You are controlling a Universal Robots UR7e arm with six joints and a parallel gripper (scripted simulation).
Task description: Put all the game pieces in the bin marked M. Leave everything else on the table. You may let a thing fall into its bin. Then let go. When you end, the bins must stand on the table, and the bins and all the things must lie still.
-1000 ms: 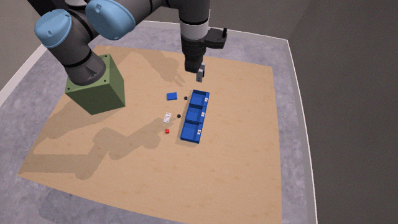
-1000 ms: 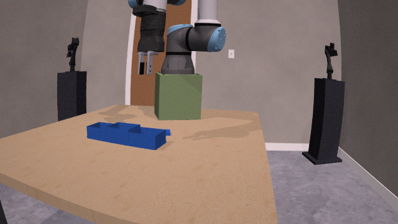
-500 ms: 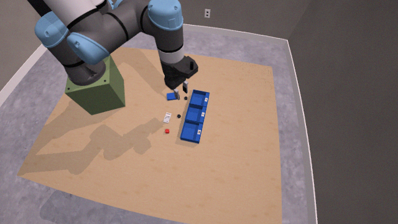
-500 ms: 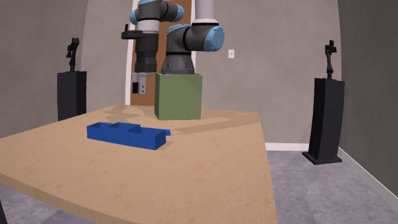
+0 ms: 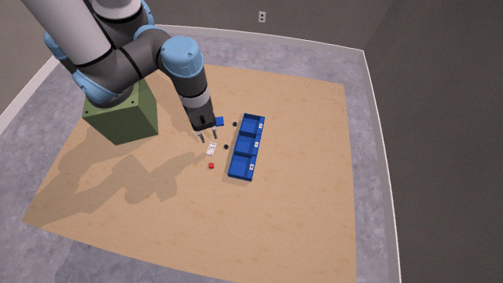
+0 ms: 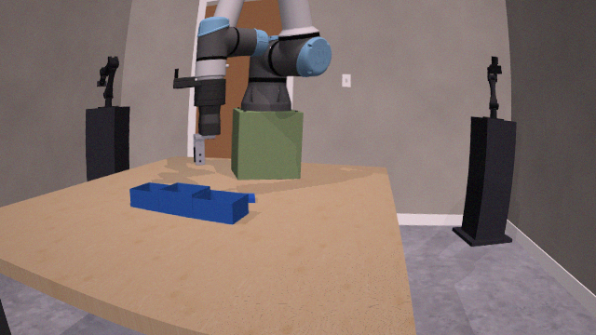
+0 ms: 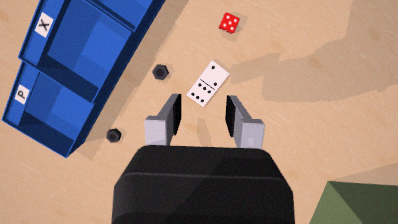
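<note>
Right now the white domino is 9 cm below my hand and 1 cm to the right of it. Also, from my hand: blue three-part bin: 13 cm ahead, 7 cm below; red die: 9 cm below, 8 cm to the right; flat blue tile: 11 cm to the left, 9 cm below, 1 cm ahead.
</note>
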